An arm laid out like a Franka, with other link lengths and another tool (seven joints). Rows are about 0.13 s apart.
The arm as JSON. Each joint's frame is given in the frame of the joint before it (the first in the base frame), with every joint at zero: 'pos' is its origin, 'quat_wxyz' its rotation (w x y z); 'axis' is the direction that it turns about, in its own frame. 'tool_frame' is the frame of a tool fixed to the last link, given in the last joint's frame.
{
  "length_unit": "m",
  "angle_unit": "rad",
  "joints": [
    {
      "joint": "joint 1",
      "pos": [
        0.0,
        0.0,
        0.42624
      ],
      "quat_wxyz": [
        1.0,
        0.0,
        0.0,
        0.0
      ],
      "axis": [
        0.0,
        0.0,
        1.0
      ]
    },
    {
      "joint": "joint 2",
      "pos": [
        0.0,
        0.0,
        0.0
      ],
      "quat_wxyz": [
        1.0,
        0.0,
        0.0,
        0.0
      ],
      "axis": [
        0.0,
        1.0,
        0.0
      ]
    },
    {
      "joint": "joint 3",
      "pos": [
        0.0,
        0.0,
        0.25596
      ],
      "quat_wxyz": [
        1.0,
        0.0,
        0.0,
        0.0
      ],
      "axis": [
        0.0,
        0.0,
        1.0
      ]
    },
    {
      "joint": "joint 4",
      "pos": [
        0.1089,
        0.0,
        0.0
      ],
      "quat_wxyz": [
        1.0,
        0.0,
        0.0,
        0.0
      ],
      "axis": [
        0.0,
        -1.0,
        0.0
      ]
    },
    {
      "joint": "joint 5",
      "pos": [
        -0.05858,
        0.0,
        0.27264
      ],
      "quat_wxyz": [
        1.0,
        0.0,
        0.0,
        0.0
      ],
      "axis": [
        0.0,
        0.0,
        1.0
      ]
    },
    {
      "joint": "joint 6",
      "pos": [
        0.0,
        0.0,
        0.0
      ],
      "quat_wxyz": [
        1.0,
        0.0,
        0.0,
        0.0
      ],
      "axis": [
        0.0,
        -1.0,
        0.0
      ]
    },
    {
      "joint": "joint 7",
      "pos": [
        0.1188,
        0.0,
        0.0
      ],
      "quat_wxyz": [
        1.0,
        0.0,
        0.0,
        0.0
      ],
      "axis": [
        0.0,
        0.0,
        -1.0
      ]
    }
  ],
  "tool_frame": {
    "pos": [
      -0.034,
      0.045,
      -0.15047
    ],
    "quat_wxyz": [
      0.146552,
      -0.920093,
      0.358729,
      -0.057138
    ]
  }
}
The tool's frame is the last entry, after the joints.
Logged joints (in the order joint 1, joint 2, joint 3, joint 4, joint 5, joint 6, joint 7), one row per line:
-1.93, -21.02, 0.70, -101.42, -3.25, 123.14, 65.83
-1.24, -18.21, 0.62, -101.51, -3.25, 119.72, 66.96
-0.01, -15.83, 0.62, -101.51, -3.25, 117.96, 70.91
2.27, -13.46, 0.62, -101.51, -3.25, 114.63, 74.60
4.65, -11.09, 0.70, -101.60, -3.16, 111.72, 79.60
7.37, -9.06, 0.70, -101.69, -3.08, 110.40, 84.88
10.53, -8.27, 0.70, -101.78, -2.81, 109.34, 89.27
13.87, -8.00, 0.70, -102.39, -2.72, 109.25, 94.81
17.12, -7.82, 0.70, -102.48, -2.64, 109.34, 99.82
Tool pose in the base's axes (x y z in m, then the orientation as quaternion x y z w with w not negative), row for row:
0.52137, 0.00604, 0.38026, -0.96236, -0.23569, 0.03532, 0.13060
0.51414, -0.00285, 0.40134, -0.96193, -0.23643, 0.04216, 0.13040
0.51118, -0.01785, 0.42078, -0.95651, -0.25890, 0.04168, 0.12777
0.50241, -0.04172, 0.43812, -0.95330, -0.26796, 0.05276, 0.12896
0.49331, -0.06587, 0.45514, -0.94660, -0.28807, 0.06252, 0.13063
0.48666, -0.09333, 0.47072, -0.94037, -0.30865, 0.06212, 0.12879
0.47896, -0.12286, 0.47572, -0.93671, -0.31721, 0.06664, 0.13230
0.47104, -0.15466, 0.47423, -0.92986, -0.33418, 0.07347, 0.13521
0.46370, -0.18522, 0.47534, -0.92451, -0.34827, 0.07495, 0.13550
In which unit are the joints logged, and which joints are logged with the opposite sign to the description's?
The joints are logged in degrees. Opposite sign: joint 1, joint 2, joint 7.
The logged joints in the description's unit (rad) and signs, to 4 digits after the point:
0.0337, 0.3669, 0.0122, -1.7701, -0.0567, 2.1492, -1.1490
0.0216, 0.3178, 0.0108, -1.7717, -0.0567, 2.0895, -1.1687
0.0002, 0.2763, 0.0108, -1.7717, -0.0567, 2.0588, -1.2376
-0.0396, 0.2349, 0.0108, -1.7717, -0.0567, 2.0007, -1.3020
-0.0812, 0.1936, 0.0122, -1.7733, -0.0552, 1.9499, -1.3893
-0.1286, 0.1581, 0.0122, -1.7748, -0.0538, 1.9268, -1.4814
-0.1838, 0.1443, 0.0122, -1.7764, -0.0490, 1.9083, -1.5581
-0.2421, 0.1396, 0.0122, -1.7870, -0.0475, 1.9068, -1.6547
-0.2988, 0.1365, 0.0122, -1.7886, -0.0461, 1.9083, -1.7422

